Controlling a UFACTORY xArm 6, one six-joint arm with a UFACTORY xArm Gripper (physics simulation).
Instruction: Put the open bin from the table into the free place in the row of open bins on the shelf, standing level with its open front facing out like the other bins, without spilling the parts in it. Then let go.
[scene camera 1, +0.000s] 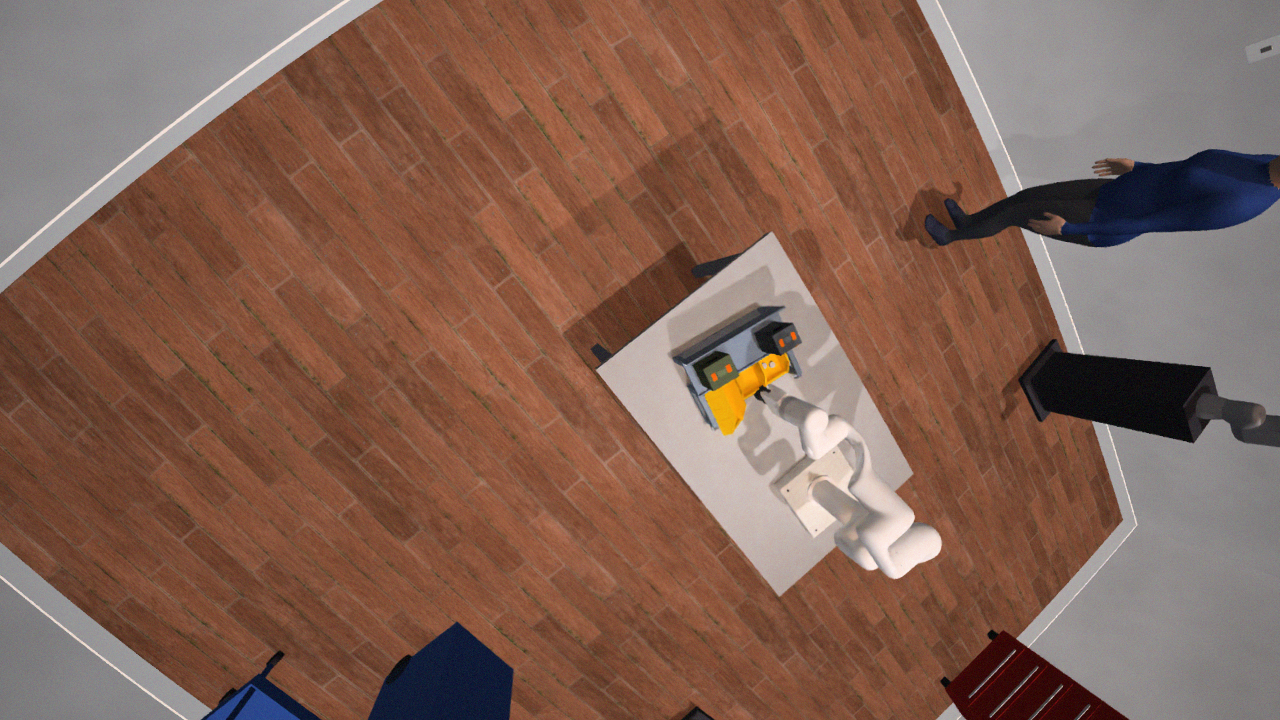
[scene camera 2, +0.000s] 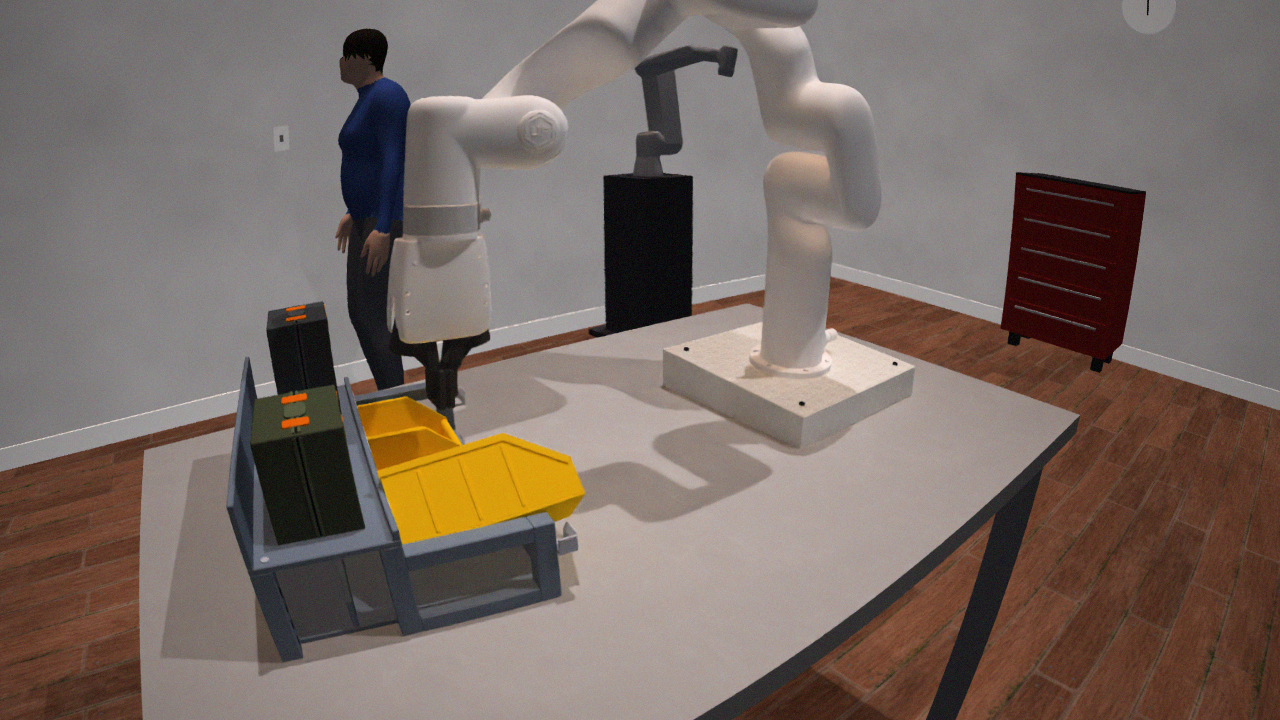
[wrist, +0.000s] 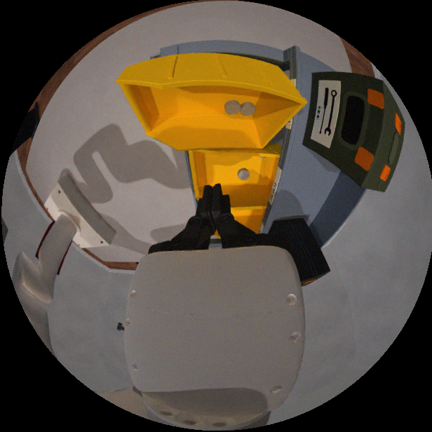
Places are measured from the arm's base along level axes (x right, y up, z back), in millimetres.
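Where they show: gripper, between the fingertips: (scene camera 1: 757, 393) (scene camera 2: 442, 405); arm's base, origin of its link: (scene camera 1: 820, 490) (scene camera 2: 790, 362).
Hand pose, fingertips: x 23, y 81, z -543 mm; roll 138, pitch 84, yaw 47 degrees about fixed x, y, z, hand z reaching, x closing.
Things, the pixels of their top centre, and the offset from my fingertips. "pt": a spot on its surface instead.
- nearest bin, centre of its top: (scene camera 2: 470, 430) (scene camera 1: 736, 409) dx -93, dy +11, dz -17 mm
- middle bin, a spot on its surface: (scene camera 2: 413, 445) pt dx +75, dy -72, dz -12 mm
- far bin, a spot on its surface: (scene camera 2: 402, 415) pt dx +173, dy -77, dz +16 mm
- green toolbox, centre of its top: (scene camera 2: 294, 409) (scene camera 1: 721, 372) dx -63, dy +64, dz -170 mm
- black toolbox, centre of its top: (scene camera 2: 295, 312) (scene camera 1: 787, 339) dx +160, dy +89, dz -109 mm
Three yellow open bins sit in a row on the grey-blue shelf (scene camera 2: 465, 542) (scene camera 1: 716, 343) (wrist: 300, 177). The nearest bin (scene camera 2: 483, 483) (wrist: 209, 116) (scene camera 1: 729, 405) juts out past the shelf's front rail and holds two round grey parts (wrist: 239, 108). The middle bin (scene camera 2: 413, 445) (wrist: 235, 167) holds one part. The far bin (scene camera 2: 402, 415) (wrist: 246, 217) lies behind it. My gripper (scene camera 2: 445, 397) (wrist: 212, 188) (scene camera 1: 763, 393) is shut with nothing in it. It points down in front of the open fronts of the middle and far bins.
A green toolbox (scene camera 2: 305, 460) (wrist: 354, 128) and a black toolbox (scene camera 2: 299, 345) (wrist: 300, 245) stand on the shelf's back side. The arm's white base (scene camera 2: 787, 393) is mounted on the table. A person (scene camera 2: 372, 179), a black pedestal (scene camera 2: 646, 250) and a red cabinet (scene camera 2: 1069, 259) stand off the table.
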